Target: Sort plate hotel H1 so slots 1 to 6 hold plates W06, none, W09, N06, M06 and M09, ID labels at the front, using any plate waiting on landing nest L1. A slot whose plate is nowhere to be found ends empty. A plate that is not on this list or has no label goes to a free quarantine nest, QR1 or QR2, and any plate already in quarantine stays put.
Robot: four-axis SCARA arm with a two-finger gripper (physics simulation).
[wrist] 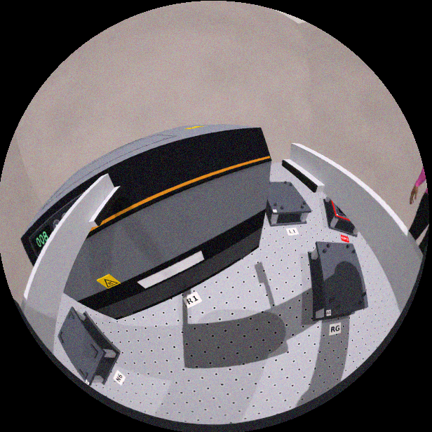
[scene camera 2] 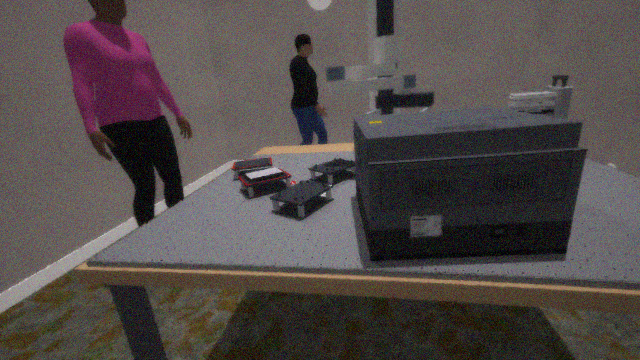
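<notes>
My gripper (scene camera 2: 400,111) (wrist: 196,160) is open and empty, its fingers spread toward the instrument's front. Landing nest L1 (scene camera 2: 301,192) (wrist: 287,197) is a dark stand with no plate on it. A red-edged quarantine nest (scene camera 2: 251,164) stands behind another red-edged nest that has a white plate (scene camera 2: 265,173) on top. In the wrist view, a red-edged nest (wrist: 341,225) is partly hidden by the right finger; its label is too small to read surely. White stacked shapes (scene camera 2: 532,101) beside a grey post may be plates in hotel H1; slots and ID labels cannot be read.
A large dark instrument (scene camera 2: 465,200) (wrist: 190,220) fills the middle and blocks part of the scene camera's view. Dark nest RG (scene camera 2: 334,167) (wrist: 342,280) stands near L1. A dark nest labelled N6 (wrist: 82,342) is at lower left. Two people (scene camera 2: 117,75) (scene camera 2: 303,85) stand beyond the table.
</notes>
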